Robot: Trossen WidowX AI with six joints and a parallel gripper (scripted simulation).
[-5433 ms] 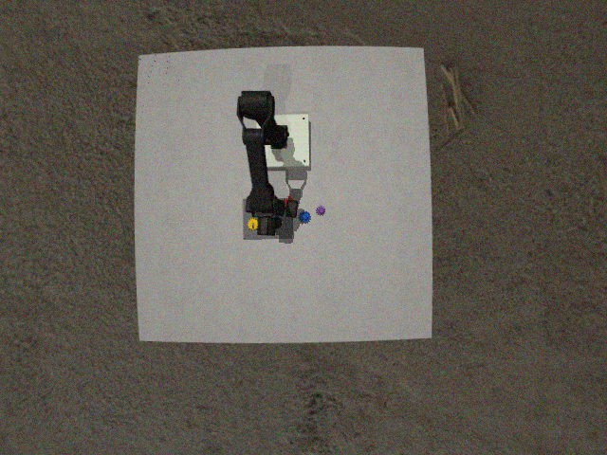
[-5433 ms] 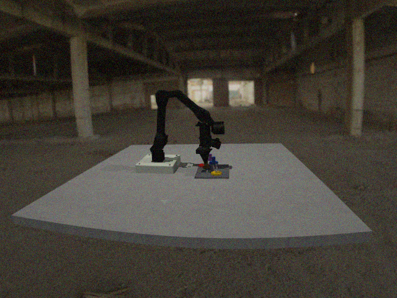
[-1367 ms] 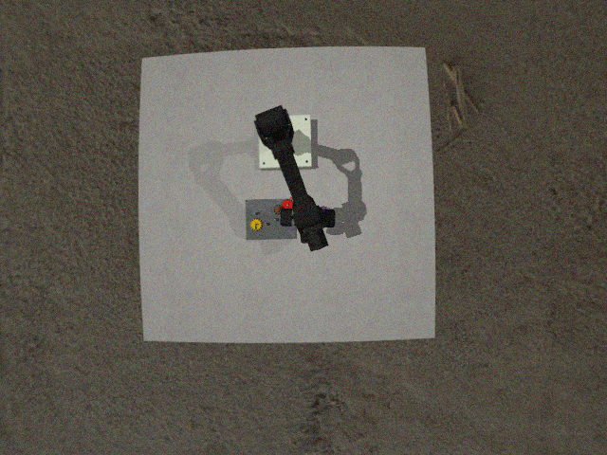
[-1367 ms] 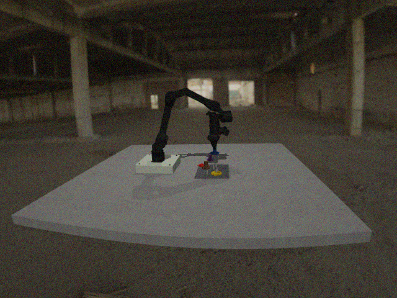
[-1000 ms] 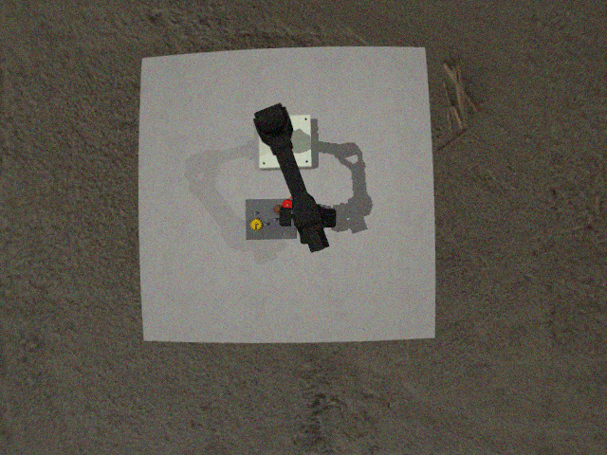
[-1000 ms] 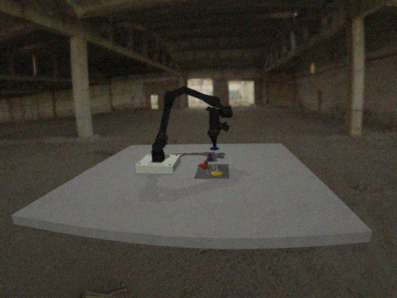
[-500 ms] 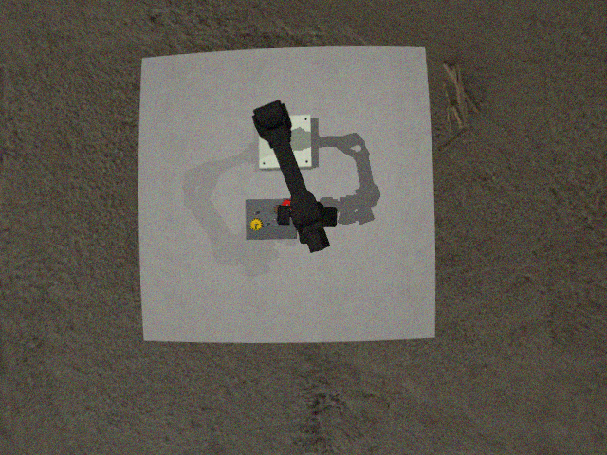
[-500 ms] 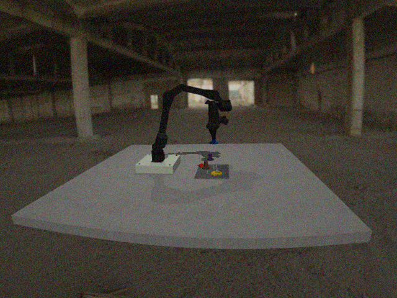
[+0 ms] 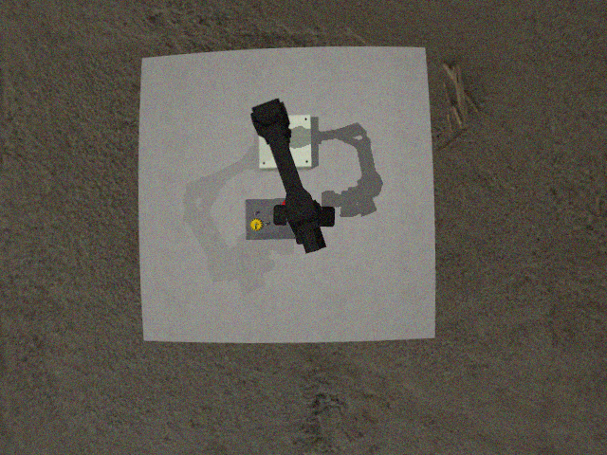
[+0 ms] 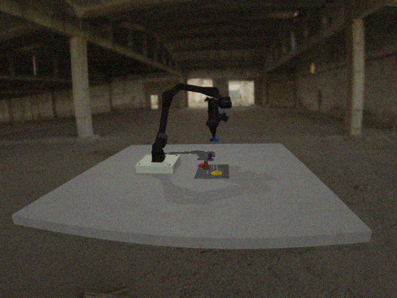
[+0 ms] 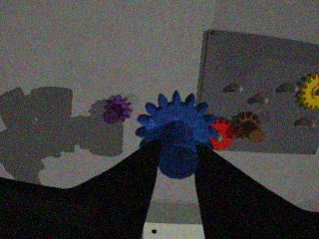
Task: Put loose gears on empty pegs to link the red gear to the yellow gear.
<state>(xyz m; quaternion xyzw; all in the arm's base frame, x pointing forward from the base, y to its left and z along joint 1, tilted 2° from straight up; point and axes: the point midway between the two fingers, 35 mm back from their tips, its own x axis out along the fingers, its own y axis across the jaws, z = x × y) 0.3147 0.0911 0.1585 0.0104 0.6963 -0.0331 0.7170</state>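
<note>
My gripper tip is now 40 mm past the brown gear, 110 mm to the left of it and 140 mm above it. Round my gripper tip: red gear 60 mm behind, 70 mm to the right, 150 mm below; then purple gear 30 mm behind, 80 mm to the left, 150 mm below; then blue gear 10 mm below.
</note>
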